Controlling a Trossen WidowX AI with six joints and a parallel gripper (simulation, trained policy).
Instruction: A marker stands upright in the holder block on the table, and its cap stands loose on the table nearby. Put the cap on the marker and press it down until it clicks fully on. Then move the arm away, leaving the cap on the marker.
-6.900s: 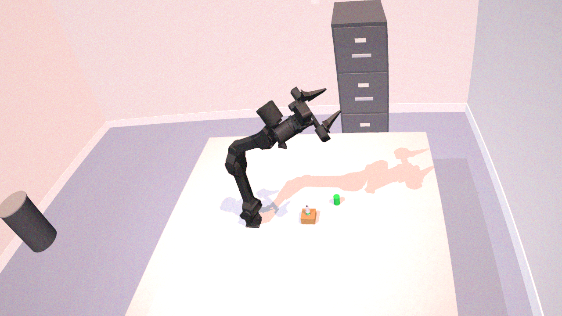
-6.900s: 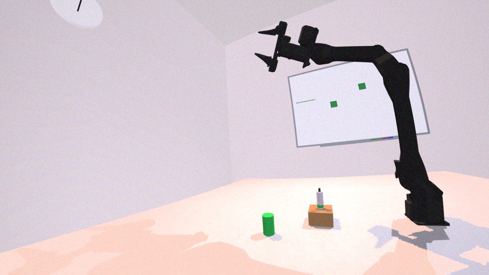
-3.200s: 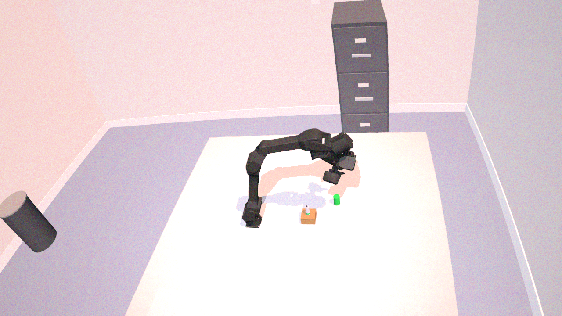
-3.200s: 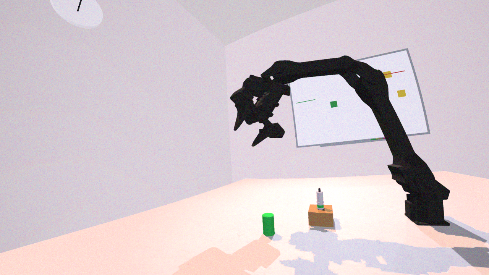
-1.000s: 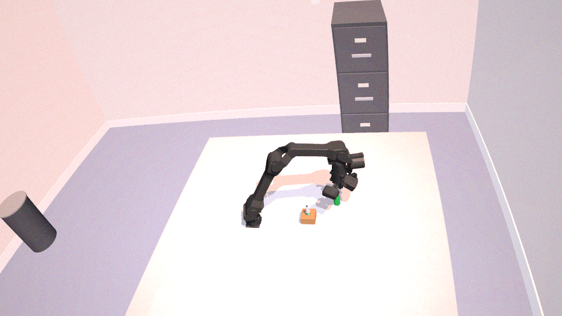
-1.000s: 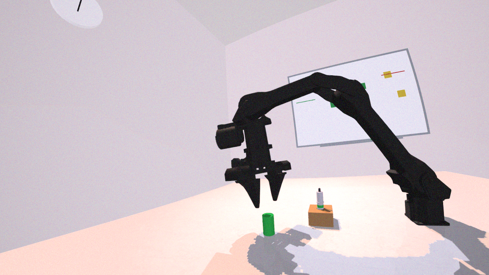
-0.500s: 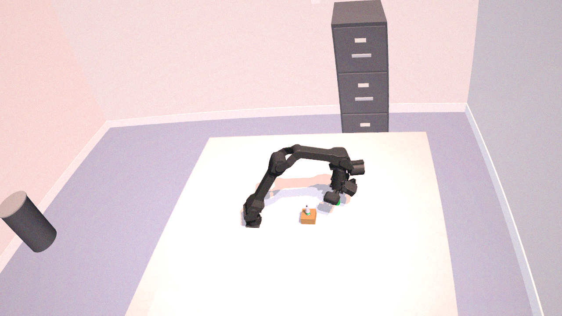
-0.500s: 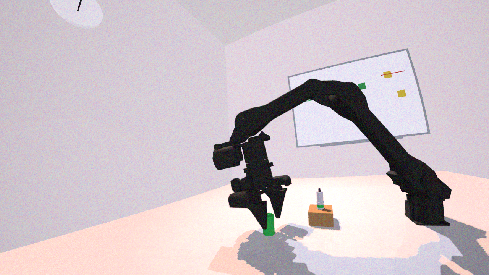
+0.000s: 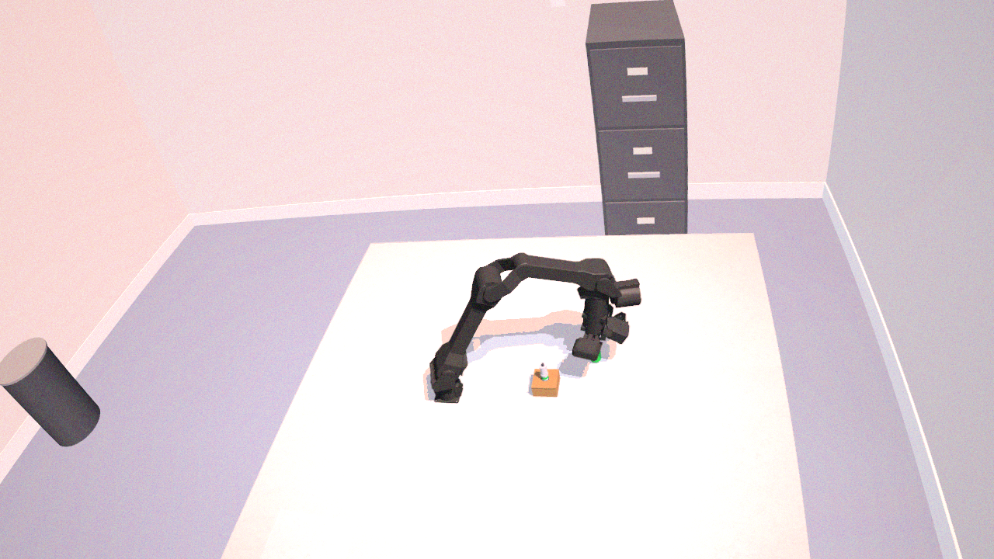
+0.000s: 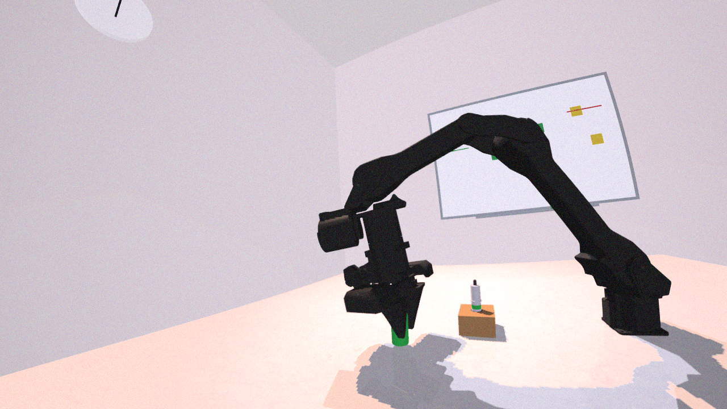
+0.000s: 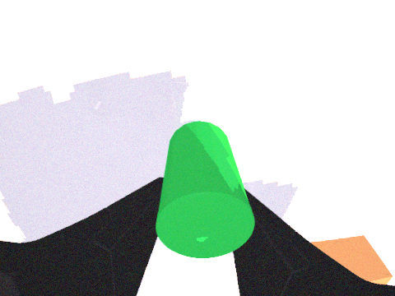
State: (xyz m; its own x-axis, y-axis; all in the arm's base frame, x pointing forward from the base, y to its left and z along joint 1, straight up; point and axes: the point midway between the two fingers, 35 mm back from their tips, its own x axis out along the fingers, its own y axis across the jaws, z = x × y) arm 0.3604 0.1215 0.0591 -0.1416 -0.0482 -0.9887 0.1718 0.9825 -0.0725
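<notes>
Right now my gripper tip is 110 mm past the holder block, 90 mm to the left of it and 10 mm above it. Also, from my gripper tip: green cap (10 mm ahead, 10 mm above).
</notes>
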